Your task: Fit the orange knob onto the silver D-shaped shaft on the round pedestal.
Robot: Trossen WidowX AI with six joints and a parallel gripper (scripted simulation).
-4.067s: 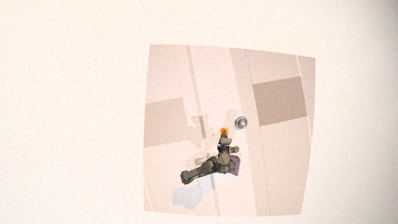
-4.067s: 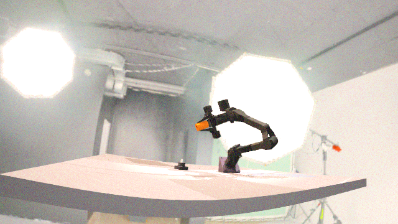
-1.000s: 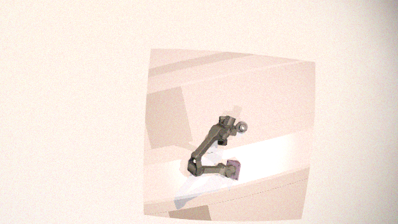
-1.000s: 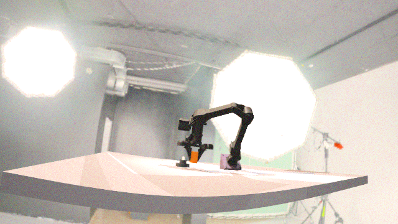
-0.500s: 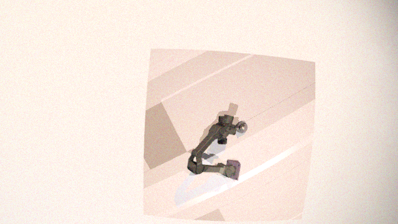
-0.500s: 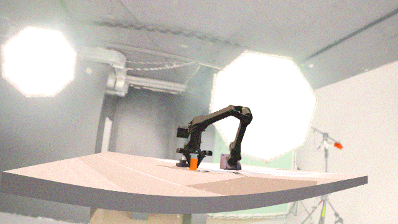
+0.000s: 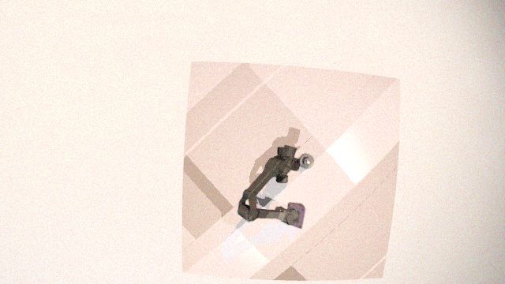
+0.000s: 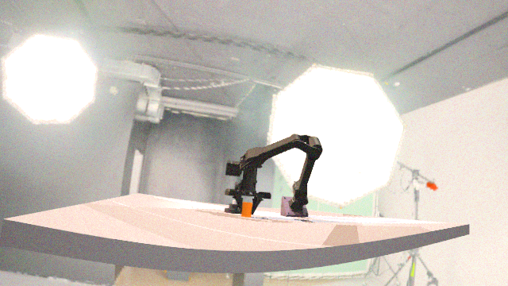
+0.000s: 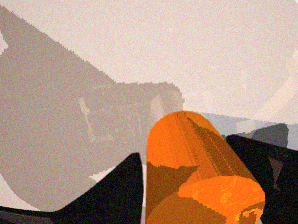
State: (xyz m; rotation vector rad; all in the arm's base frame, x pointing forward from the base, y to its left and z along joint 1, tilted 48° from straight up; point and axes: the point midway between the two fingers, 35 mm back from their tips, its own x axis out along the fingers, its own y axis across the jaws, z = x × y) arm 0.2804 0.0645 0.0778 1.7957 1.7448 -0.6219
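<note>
The orange knob lies 30 mm above my gripper tip. Also, from my gripper tip: dark round pedestal 140 mm to the right, 20 mm ahead, 20 mm above.
</note>
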